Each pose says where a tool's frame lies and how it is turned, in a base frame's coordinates. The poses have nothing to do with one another.
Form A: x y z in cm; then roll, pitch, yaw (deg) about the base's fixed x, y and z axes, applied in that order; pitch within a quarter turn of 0, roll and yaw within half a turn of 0.
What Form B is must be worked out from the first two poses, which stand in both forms.
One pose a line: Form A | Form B
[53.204 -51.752 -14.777 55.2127 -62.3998 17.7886] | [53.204 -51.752 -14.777 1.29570 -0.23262 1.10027]
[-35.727 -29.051 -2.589 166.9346 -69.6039 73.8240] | [-35.727 -29.051 -2.589 -1.96596 0.49096 -1.46048]
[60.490 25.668 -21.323 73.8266 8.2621 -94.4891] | [60.490 25.668 -21.323 -0.12725 -1.28919 -1.85326]
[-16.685 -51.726 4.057 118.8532 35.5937 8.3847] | [-16.685 -51.726 4.057 1.97894 -0.15072 -0.62031]
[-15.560 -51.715 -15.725 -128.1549 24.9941 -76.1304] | [-15.560 -51.715 -15.725 -2.47345 0.77658 1.26129]
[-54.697 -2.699 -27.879 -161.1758 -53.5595 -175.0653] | [-54.697 -2.699 -27.879 2.53877 -0.81959 2.62007]
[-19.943 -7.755 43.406 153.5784 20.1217 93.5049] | [-19.943 -7.755 43.406 2.81983 0.48135 -1.63560]
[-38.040 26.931 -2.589 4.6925 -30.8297 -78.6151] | [-38.040 26.931 -2.589 -0.51520 -0.18203 -1.39758]
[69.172 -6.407 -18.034 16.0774 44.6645 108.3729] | [69.172 -6.407 -18.034 -0.81719 0.04993 1.79719]
